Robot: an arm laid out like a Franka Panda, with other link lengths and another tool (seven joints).
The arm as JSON. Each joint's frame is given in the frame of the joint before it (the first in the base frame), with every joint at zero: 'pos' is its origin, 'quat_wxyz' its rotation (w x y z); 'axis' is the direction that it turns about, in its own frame. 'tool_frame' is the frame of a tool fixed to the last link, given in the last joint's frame.
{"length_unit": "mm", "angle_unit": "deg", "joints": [
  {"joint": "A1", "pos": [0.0, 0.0, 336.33], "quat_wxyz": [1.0, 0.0, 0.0, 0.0], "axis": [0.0, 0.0, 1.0]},
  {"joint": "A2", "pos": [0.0, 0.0, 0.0], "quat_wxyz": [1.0, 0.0, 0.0, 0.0], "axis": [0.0, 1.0, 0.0]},
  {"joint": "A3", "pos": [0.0, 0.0, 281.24], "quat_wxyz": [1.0, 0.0, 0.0, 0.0], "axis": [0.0, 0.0, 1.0]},
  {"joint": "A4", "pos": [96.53, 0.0, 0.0], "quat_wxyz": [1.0, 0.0, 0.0, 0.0], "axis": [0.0, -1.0, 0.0]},
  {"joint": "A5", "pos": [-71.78, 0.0, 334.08], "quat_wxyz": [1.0, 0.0, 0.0, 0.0], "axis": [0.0, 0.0, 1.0]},
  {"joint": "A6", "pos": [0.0, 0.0, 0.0], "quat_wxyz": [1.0, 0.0, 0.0, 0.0], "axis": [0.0, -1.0, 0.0]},
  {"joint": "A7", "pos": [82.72, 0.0, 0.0], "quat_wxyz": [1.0, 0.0, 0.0, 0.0], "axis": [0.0, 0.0, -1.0]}
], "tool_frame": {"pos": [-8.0, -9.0, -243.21], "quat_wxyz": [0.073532, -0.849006, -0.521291, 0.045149]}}
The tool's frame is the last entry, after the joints.
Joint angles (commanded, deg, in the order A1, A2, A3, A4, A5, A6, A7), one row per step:
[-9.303, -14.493, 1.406, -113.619, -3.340, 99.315, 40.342]
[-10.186, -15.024, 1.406, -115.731, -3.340, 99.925, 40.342]
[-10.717, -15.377, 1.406, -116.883, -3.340, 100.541, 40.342]
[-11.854, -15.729, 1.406, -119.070, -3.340, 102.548, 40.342]
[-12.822, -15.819, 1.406, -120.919, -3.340, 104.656, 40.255]
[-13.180, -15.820, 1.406, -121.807, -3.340, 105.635, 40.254]
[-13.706, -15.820, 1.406, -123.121, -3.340, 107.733, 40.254]
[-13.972, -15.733, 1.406, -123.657, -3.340, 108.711, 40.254]
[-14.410, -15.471, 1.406, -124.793, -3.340, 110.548, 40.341]
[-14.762, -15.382, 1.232, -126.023, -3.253, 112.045, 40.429]
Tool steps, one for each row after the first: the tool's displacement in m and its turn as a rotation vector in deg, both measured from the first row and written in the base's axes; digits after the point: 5 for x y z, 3 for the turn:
[-0.00763, -0.00562, -0.01040, 0.135, 0.963, -0.857]
[-0.01087, -0.00909, -0.01526, 0.166, 1.145, -1.357]
[-0.01370, -0.01702, -0.02591, 0.166, 0.975, -2.380]
[-0.01463, -0.02399, -0.03596, 0.143, 0.635, -3.141]
[-0.01516, -0.02650, -0.04113, 0.144, 0.543, -3.442]
[-0.01340, -0.03065, -0.04799, 0.040, -0.231, -3.845]
[-0.01231, -0.03281, -0.05126, -0.006, -0.581, -4.054]
[-0.01087, -0.03626, -0.05907, -0.050, -1.022, -4.472]
[-0.01164, -0.03960, -0.06669, 0.069, -1.231, -5.028]

